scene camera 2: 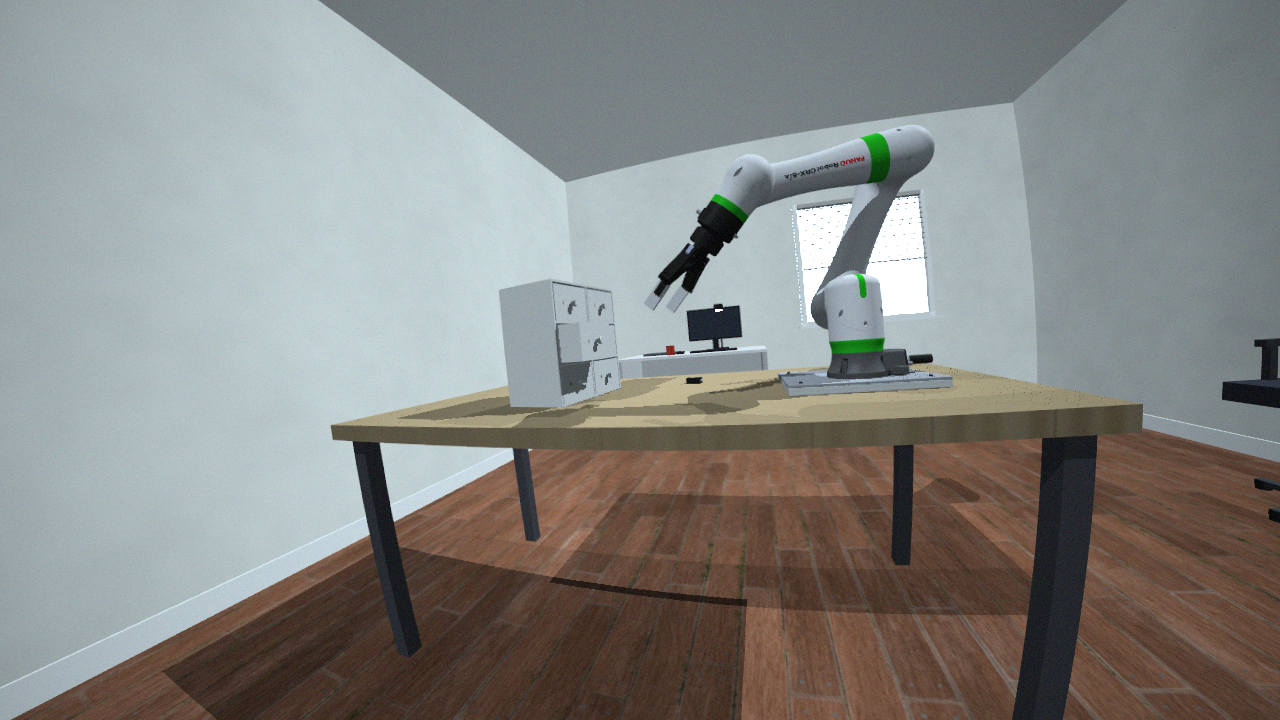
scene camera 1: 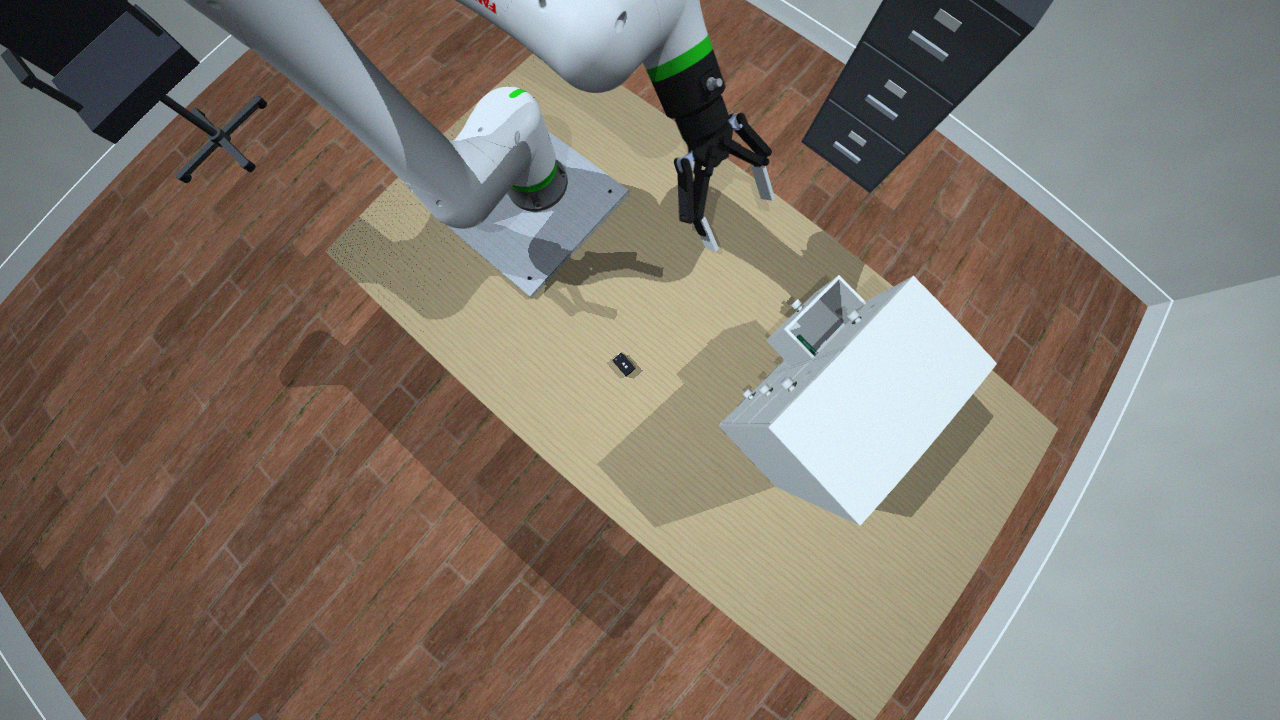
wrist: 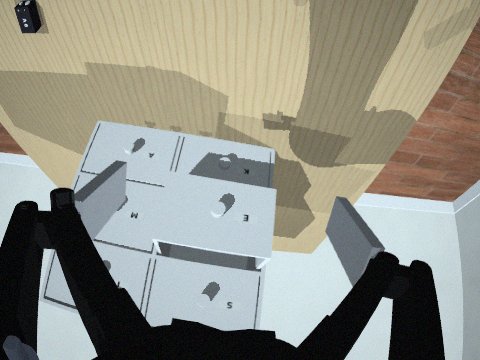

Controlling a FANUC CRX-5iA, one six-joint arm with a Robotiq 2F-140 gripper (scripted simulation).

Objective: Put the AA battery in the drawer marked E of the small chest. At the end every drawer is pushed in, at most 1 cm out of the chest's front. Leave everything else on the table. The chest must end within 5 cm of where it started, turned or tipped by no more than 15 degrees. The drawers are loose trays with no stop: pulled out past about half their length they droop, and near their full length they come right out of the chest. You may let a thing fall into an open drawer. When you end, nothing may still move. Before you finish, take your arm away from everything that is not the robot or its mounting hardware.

Scene:
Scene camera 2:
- my gripper: 660, 308
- white chest: 528, 320
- drawer: 577, 342

